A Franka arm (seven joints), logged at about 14 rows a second.
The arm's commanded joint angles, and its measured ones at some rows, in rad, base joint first. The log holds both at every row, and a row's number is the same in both.
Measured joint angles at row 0:
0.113 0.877 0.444 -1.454 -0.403 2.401 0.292
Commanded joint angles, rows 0 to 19:
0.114 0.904 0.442 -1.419 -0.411 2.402 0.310
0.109 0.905 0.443 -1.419 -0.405 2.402 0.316
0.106 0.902 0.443 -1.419 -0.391 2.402 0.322
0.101 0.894 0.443 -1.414 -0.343 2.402 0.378
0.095 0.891 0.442 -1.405 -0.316 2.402 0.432
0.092 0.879 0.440 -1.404 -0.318 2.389 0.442
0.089 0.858 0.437 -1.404 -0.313 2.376 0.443
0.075 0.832 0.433 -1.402 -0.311 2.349 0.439
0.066 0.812 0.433 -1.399 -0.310 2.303 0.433
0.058 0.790 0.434 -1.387 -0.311 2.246 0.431
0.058 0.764 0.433 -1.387 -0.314 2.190 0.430
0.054 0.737 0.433 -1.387 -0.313 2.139 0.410
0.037 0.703 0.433 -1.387 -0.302 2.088 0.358
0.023 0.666 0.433 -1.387 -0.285 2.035 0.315
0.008 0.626 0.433 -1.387 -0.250 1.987 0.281
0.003 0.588 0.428 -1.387 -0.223 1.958 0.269
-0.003 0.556 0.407 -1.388 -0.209 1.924 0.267
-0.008 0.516 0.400 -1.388 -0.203 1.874 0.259
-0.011 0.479 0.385 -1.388 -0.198 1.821 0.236
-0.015 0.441 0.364 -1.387 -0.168 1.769 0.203
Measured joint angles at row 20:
0.000 0.559 0.404 -1.361 -0.228 1.887 0.276
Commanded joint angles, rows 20 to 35:
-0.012 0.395 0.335 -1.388 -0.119 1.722 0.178
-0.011 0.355 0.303 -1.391 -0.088 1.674 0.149
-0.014 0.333 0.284 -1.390 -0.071 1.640 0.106
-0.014 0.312 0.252 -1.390 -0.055 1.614 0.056
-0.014 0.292 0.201 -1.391 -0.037 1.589 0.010
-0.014 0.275 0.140 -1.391 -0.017 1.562 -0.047
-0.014 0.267 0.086 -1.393 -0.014 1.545 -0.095
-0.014 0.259 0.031 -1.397 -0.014 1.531 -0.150
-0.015 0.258 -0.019 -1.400 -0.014 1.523 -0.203
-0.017 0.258 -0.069 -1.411 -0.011 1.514 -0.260
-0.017 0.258 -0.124 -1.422 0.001 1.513 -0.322
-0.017 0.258 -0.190 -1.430 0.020 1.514 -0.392
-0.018 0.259 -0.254 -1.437 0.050 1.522 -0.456
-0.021 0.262 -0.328 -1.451 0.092 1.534 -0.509
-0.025 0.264 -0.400 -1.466 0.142 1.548 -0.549
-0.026 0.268 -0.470 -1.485 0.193 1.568 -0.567
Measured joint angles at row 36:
-0.026 0.289 -0.310 -1.427 0.076 1.530 -0.470
